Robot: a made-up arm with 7 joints.
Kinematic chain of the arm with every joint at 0, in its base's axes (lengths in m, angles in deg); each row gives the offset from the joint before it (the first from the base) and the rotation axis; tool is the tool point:
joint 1: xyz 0 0 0 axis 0 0.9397 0.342
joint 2: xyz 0 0 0 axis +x
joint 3: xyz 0 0 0 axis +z
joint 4: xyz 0.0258 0 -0.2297 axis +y
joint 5: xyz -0.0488 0 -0.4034 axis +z
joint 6: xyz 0 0 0 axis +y
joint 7: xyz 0 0 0 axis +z
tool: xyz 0 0 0
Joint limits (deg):
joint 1: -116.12..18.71
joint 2: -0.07..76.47
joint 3: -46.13..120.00
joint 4: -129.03..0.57
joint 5: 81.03..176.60
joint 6: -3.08..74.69
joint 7: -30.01..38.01
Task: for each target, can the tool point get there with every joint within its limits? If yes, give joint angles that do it. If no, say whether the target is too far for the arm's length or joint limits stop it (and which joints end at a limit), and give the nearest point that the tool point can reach.
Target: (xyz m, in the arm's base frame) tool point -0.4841 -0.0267 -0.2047
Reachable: no: joint limits stop it (at a limit: joint 2, joint 3, joint 4) | nearest point -0.2981 0.2155 -0.0416 | short by 0.346 m
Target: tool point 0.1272 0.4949 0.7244
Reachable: no: too far | nearest point 0.1155 0.3600 0.4898 | short by 0.271 m
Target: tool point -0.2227 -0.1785 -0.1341
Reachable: no: joint limits stop it (at a limit: joint 1, joint 2, joint 3, joint 4) | nearest point -0.1836 -0.3066 0.0965 | short by 0.267 m
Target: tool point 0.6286 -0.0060 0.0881
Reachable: yes | joints -97.63 8.77 89.76 -24.33 88.80 15.72 29.15
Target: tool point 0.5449 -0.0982 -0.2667
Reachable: yes | joints -40.84 7.70 -14.21 -45.41 98.82 57.84 -19.84
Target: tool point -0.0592 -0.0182 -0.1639
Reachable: no: joint limits stop it (at a limit: joint 1, joint 2, joint 3, joint 4) | nearest point 0.1691 -0.0252 -0.3283 | short by 0.281 m
